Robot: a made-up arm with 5 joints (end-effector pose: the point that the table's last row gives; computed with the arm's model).
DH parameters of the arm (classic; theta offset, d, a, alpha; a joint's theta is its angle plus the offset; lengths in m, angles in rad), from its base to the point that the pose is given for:
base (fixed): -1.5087 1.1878 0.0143 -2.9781
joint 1: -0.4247 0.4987 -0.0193 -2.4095
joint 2: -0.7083 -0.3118 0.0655 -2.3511
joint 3: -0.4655 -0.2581 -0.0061 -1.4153
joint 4: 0 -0.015 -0.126 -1.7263
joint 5: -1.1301 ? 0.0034 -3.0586
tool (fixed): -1.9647 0.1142 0 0
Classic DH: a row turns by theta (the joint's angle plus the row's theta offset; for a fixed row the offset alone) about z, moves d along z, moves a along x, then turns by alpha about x.
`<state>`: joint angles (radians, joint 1 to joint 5).
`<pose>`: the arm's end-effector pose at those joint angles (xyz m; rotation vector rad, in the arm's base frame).
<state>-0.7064 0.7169 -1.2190 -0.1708 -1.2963</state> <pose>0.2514 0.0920 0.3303 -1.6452 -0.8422 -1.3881</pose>
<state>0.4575 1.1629 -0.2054 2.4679 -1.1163</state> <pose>0.0656 -0.2994 0.6672 1.3043 1.0423 -2.0678</pose>
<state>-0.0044 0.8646 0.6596 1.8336 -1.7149</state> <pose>0.3052 -0.2380 0.4743 0.7324 1.8978 -1.0974</pose>
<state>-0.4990 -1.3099 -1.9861 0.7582 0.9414</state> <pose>0.1955 0.1671 0.4968 1.3145 0.8496 1.0802</pose>
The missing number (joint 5, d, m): -0.0992
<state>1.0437 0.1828 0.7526 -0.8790 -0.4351</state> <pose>0.2770 0.1411 0.6285 -0.7210 1.0279 -1.5586</pose>
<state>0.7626 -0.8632 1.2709 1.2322 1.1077</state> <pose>0.2565 0.1062 0.3517 -0.6888 2.7495 0.2634</pose>
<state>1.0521 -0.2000 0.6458 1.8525 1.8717</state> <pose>0.0332 0.0266 0.3066 1.6650 -2.0493 -0.6858</pose>
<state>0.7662 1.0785 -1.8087 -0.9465 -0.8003</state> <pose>0.0995 -0.3149 0.3672 1.9216 0.4504 0.7514</pose>
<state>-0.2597 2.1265 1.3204 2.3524 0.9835</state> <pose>0.5215 -0.1036 0.7003 1.5150 -0.2832 1.6952</pose>
